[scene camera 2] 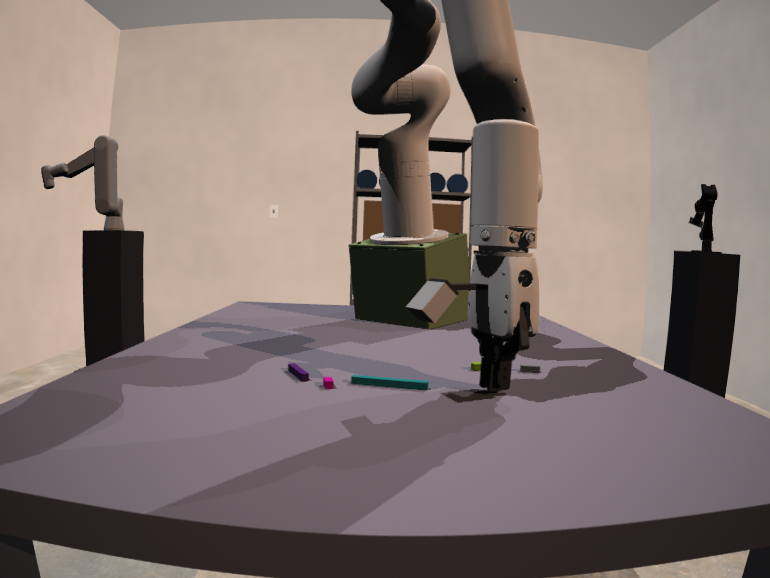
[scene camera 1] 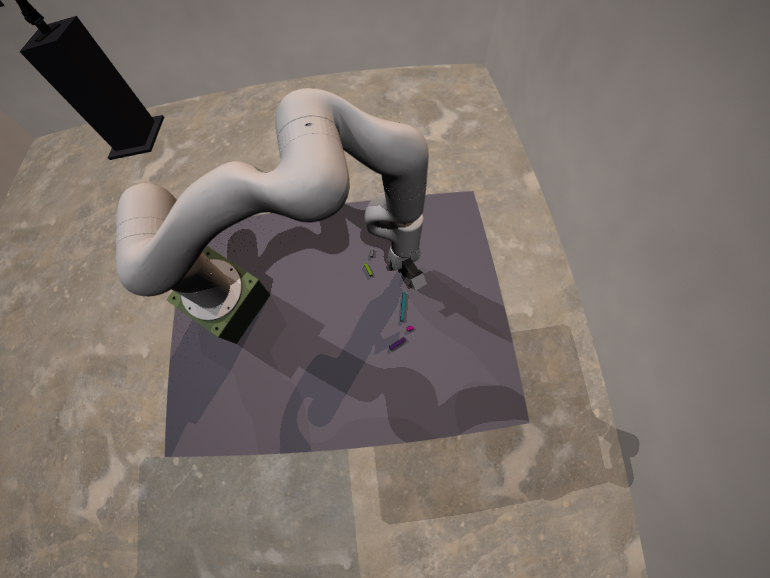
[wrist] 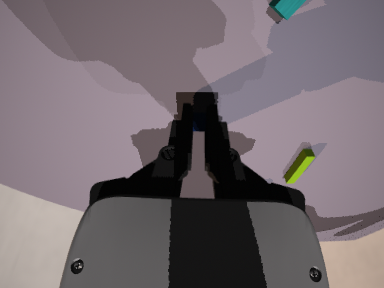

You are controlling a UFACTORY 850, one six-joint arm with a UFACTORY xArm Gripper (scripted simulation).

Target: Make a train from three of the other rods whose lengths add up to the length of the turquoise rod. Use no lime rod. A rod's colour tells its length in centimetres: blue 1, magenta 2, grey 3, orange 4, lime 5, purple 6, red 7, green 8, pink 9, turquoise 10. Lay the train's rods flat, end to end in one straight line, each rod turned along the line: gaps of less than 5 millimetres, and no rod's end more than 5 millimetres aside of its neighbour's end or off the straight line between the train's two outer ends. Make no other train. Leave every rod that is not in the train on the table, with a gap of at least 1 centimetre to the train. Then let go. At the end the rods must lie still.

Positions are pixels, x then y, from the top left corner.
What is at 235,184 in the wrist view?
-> My gripper.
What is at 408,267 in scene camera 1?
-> My gripper.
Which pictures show my gripper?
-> Scene camera 2, scene camera 1 and the wrist view: all of them.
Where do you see a turquoise rod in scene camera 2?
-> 355,379
